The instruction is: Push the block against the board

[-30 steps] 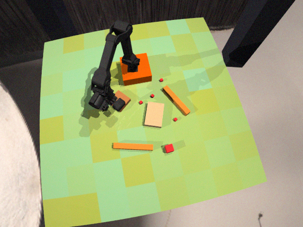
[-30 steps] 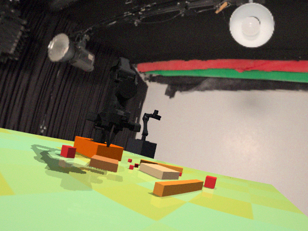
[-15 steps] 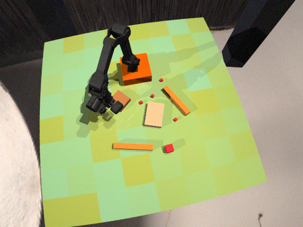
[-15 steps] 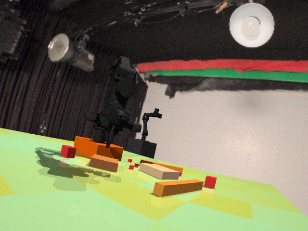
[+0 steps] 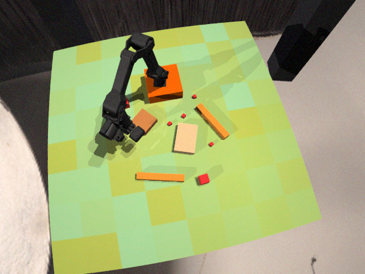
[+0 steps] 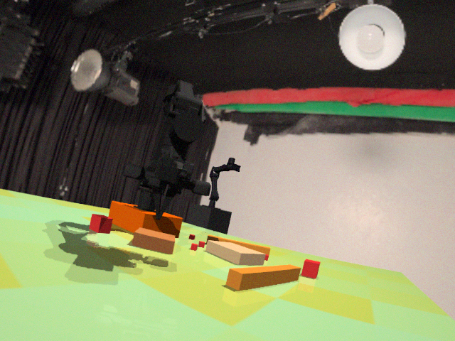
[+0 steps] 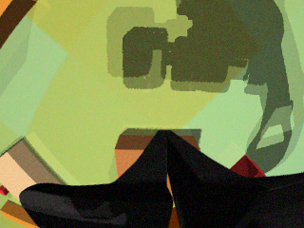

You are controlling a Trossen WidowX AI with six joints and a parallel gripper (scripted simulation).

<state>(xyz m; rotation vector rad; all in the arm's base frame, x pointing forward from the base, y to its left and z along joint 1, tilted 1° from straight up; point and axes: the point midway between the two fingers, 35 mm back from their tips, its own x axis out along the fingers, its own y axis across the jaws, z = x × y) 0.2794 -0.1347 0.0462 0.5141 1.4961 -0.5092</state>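
Now: gripper tip 270 mm to the right of the pale flat board, 60 mm above it and 10 mm short of it. Round my gripper tip: brown square block: 80 mm behind, 60 mm to the left, 60 mm below.
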